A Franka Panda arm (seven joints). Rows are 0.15 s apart.
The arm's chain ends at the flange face. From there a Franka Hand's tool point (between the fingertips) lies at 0.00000 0.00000 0.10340 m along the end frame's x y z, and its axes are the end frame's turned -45 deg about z.
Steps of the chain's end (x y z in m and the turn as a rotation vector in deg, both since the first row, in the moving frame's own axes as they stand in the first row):
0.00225, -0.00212, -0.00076, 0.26, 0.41, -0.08
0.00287, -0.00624, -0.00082, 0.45, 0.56, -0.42
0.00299, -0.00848, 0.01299, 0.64, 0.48, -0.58
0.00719, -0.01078, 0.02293, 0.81, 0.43, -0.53
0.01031, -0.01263, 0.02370, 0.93, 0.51, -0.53
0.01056, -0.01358, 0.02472, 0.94, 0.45, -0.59
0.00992, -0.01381, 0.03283, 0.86, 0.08, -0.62
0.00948, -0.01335, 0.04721, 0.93, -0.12, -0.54
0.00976, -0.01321, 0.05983, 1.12, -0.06, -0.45
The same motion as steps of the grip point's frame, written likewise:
0.00395, 0.00028, -0.00076, -0.11, 0.47, -0.08
0.00773, -0.00225, -0.00083, -0.08, 0.71, -0.42
0.00954, -0.00409, 0.01298, 0.11, 0.79, -0.58
0.01429, -0.00303, 0.02292, 0.27, 0.88, -0.53
0.01806, -0.00218, 0.02368, 0.30, 1.02, -0.53
0.01884, -0.00277, 0.02470, 0.35, 0.98, -0.59
0.01797, -0.00375, 0.03282, 0.55, 0.66, -0.62
0.01717, -0.00408, 0.04720, 0.74, 0.57, -0.54
0.01759, -0.00395, 0.05981, 0.83, 0.75, -0.45

